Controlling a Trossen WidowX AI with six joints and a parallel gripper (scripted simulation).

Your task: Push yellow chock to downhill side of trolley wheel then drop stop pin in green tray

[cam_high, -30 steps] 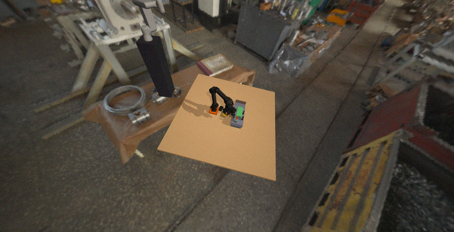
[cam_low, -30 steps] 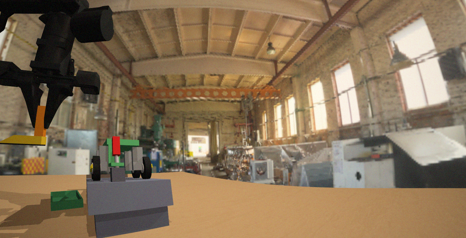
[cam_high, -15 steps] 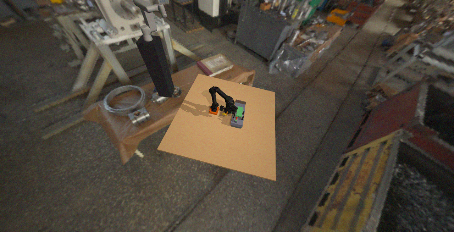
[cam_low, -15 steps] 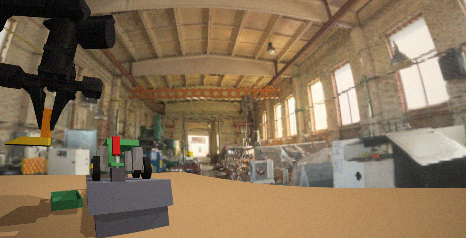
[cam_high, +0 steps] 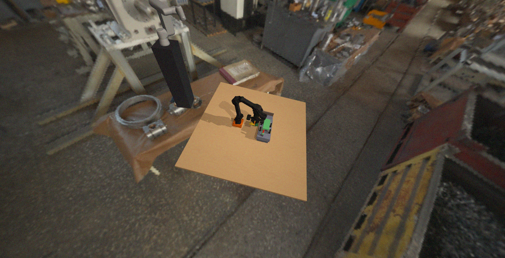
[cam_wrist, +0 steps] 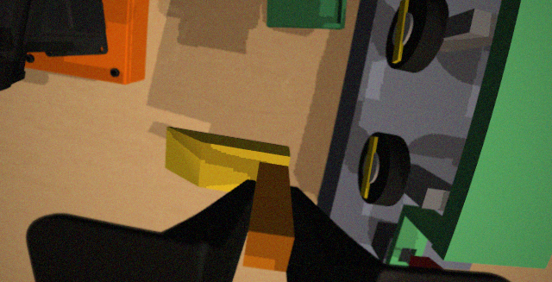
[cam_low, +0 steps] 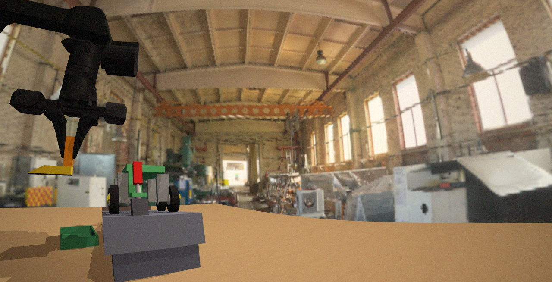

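The stop pin is 100 mm ahead of my gripper tip, 80 mm to the right of it and 40 mm below it. Round my gripper tip: ramp: 140 mm ahead, 20 mm to the left, 120 mm below; green trolley: 140 mm ahead, 20 mm to the left, 60 mm below; yellow chock: 20 mm behind, 10 mm below.
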